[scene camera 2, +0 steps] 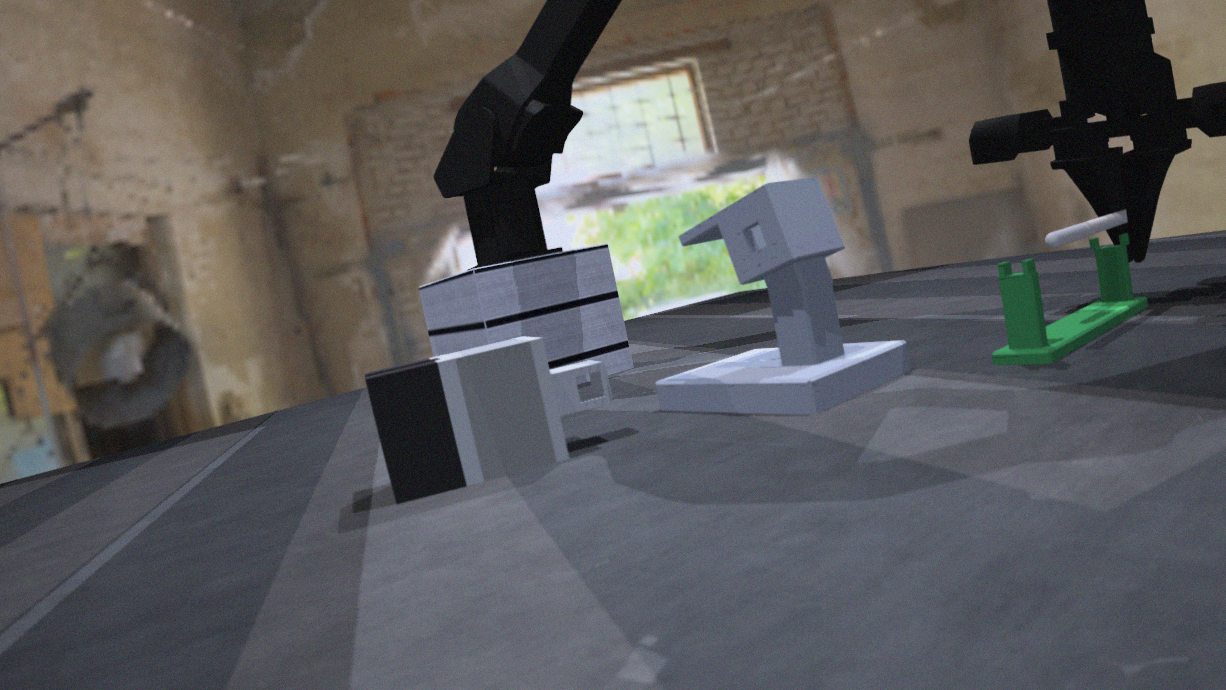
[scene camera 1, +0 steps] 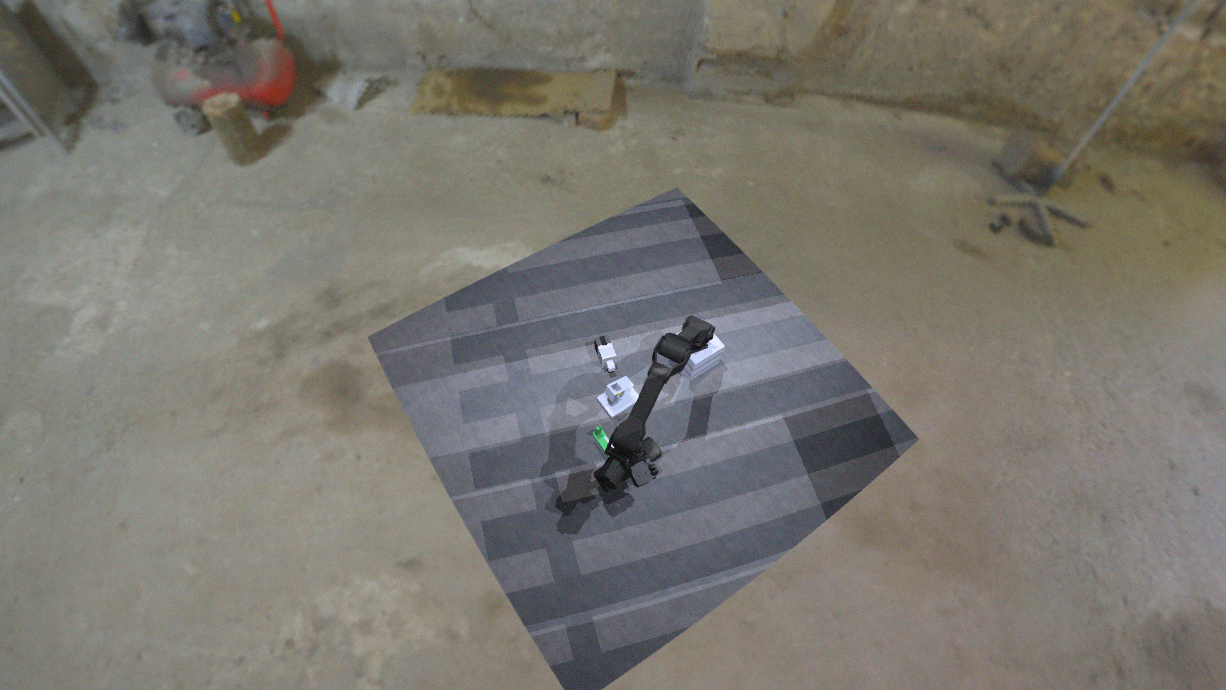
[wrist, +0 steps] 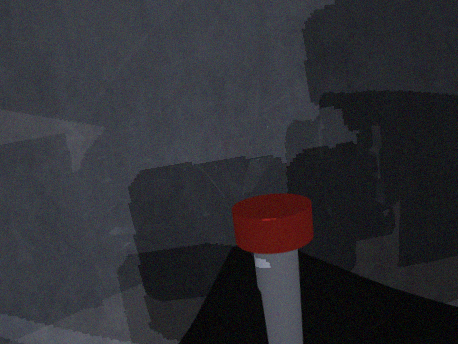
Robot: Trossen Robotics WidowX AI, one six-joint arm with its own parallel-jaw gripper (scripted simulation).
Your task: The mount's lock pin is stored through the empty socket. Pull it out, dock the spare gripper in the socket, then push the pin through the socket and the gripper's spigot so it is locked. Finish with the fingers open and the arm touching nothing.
Labels:
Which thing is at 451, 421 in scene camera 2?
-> A spare gripper.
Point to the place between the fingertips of my gripper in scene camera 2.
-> At 1134, 261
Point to a cradle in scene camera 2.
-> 1030, 341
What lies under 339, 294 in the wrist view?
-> My gripper.

